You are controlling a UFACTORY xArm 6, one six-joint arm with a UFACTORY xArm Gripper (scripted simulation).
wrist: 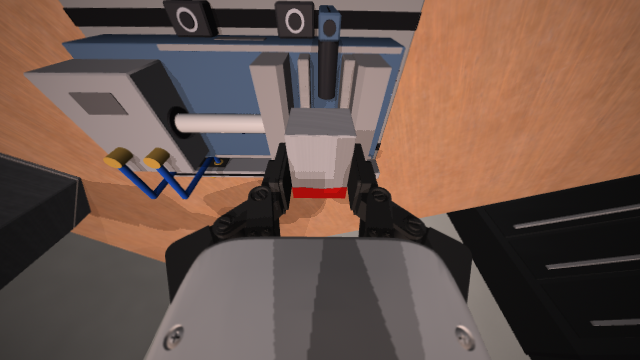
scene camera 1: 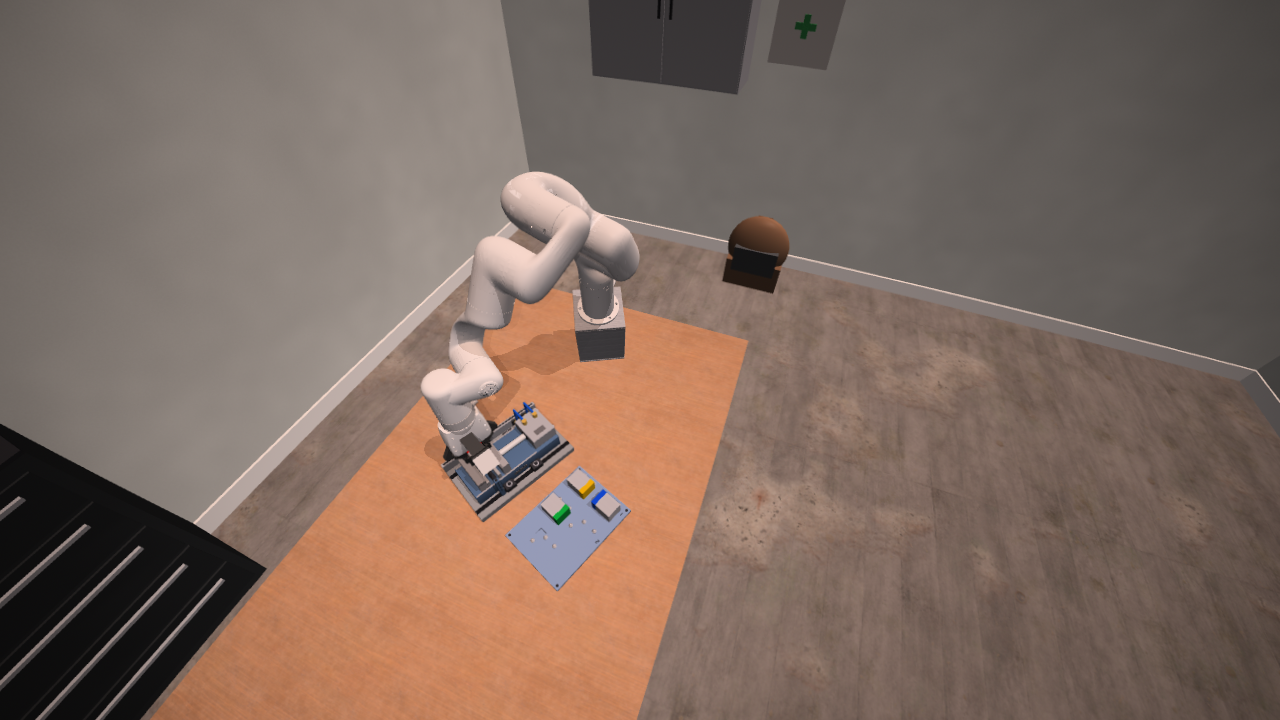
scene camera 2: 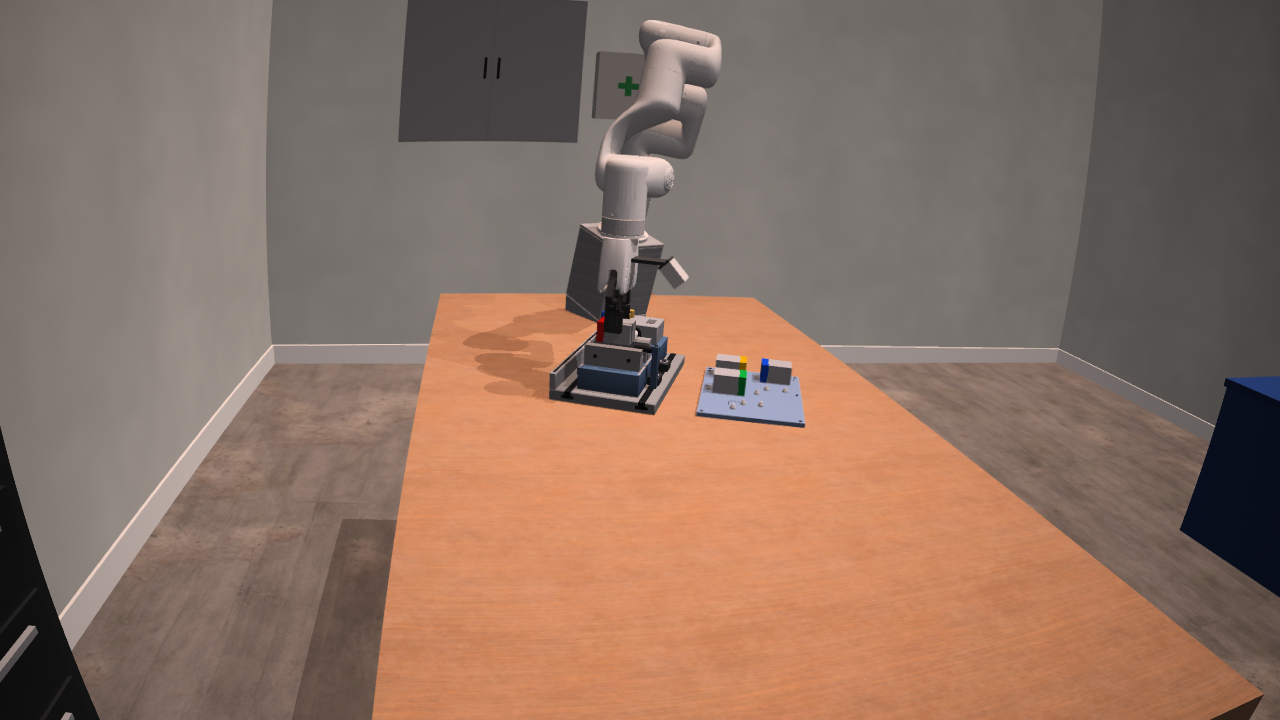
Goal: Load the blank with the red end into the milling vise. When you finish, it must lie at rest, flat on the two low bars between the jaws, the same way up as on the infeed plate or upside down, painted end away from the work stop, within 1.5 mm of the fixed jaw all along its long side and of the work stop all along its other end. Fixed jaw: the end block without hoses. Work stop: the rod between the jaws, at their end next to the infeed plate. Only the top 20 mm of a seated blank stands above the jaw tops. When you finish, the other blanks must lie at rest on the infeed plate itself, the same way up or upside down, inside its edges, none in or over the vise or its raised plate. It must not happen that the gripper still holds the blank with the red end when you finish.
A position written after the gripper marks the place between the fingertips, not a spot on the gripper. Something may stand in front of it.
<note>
In view: the gripper point(scene camera 1: 479, 455), a blue-ended blank point(scene camera 2: 772, 371), a green-ended blank point(scene camera 2: 726, 381), a red-ended blank point(wrist: 320, 142) and a fixed jaw point(scene camera 2: 609, 356).
The gripper also shows in the wrist view point(wrist: 319, 158). The fixed jaw shows as well in the wrist view point(wrist: 371, 75). The wrist view misses the blue-ended blank: it is out of frame. The wrist view misses the green-ended blank: it is out of frame.
</note>
